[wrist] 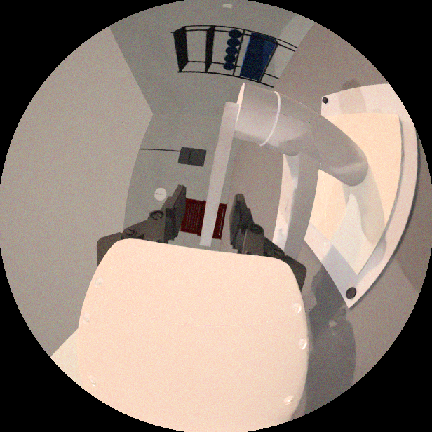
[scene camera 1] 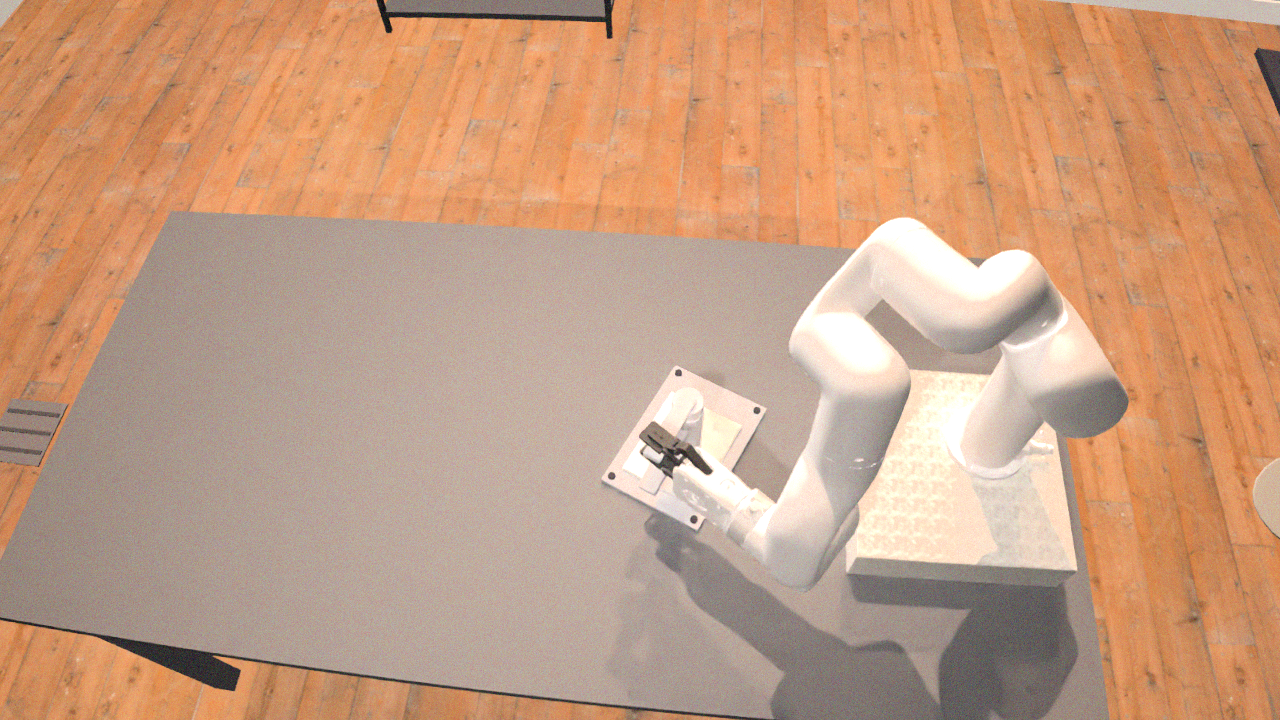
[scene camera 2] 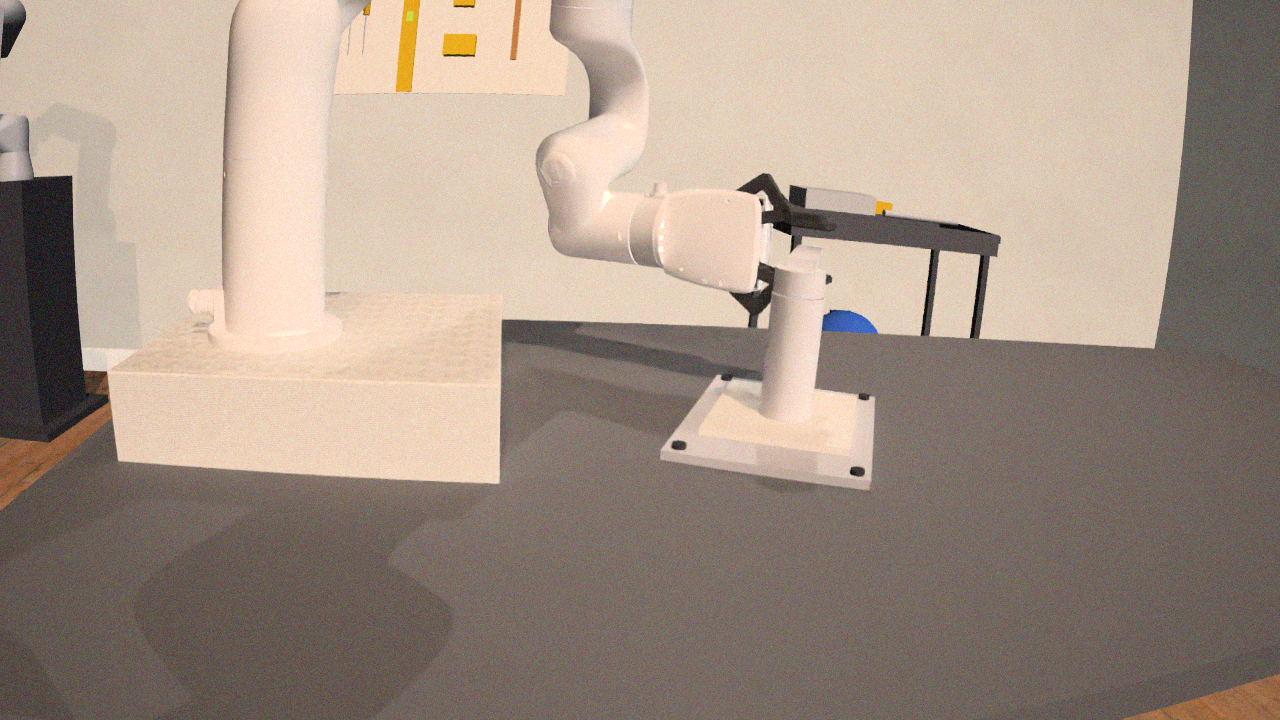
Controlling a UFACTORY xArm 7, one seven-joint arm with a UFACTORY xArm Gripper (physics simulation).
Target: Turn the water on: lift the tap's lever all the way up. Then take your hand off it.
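Places are measured from the arm's base along level axes (x ahead, y left, z up), in centimetres.
Pixels of known places: gripper, fingertip midpoint: (scene camera 1: 645, 436) (scene camera 2: 831, 253); arm's base, origin of the base link: (scene camera 1: 985, 443) (scene camera 2: 274, 335).
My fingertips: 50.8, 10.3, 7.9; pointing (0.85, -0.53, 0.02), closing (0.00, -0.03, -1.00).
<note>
Ahead of a thing's pixels: the offset from my fingertips to its middle, as dx, dy, dz. "*": to the spot under its first point. Level surfaces: height alone.
The white tap @[* -5.1, -6.2, +0.2] (scene camera 1: 687, 402) (scene camera 2: 792, 349) (wrist: 300, 125) stands upright on its square base plate @[* -15.2, -11.8, -14.6] (scene camera 1: 751, 425) (scene camera 2: 760, 463) (wrist: 409, 150). Its lever @[-3.2, -2.0, -0.3] (scene camera 1: 669, 417) (scene camera 2: 806, 255) (wrist: 220, 170) is a thin flat bar from the tap's top. In the wrist view it reaches back between my fingers, its free end near the palm. The spout (wrist: 300, 200) lies below the lever. My gripper (scene camera 1: 660, 445) (scene camera 2: 827, 252) (wrist: 208, 201) is turned sideways and part open, one finger above the lever and one below, with visible gaps on both sides. The tap partly hides the lower finger in scene camera 2.
The arm stands on a pale block (scene camera 1: 948, 546) (scene camera 2: 313, 425) at one end of the grey table @[dz -15.4] (scene camera 1: 358, 402) (scene camera 2: 581, 582). A dark side table (scene camera 2: 904, 237) and a blue ball (scene camera 2: 850, 322) are in the background beyond the table.
</note>
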